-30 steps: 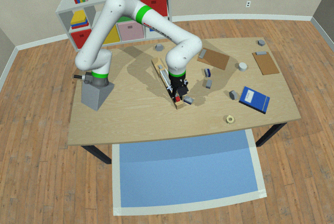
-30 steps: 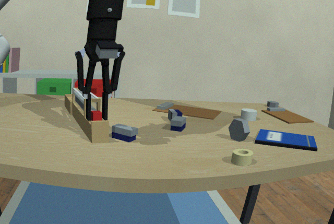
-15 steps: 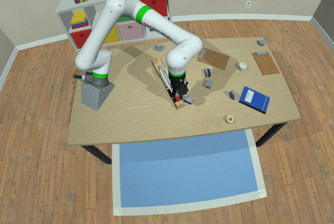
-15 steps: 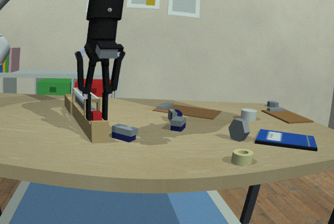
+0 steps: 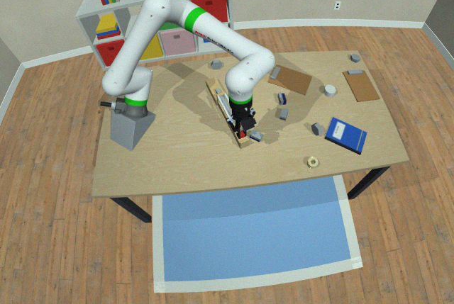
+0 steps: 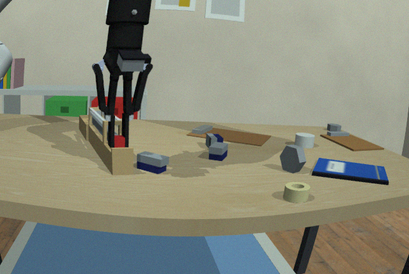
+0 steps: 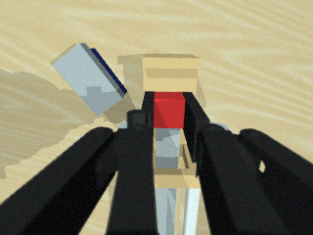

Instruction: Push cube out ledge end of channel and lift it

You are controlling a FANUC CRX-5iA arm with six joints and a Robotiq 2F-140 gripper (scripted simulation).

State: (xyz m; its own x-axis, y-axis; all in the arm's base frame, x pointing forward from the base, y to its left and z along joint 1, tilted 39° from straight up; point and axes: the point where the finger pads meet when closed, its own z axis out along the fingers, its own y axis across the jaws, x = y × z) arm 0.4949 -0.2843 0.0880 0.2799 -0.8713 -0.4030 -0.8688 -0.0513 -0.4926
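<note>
My hand is 70 mm short of the grey-and-blue block, 10 mm to the right of it and 70 mm above it. Also, from my hand: red cube (20 mm below); tape roll (320 mm ahead, 170 mm to the right, 70 mm below); wooden channel (50 mm behind, 140 mm to the left, 30 mm below).
</note>
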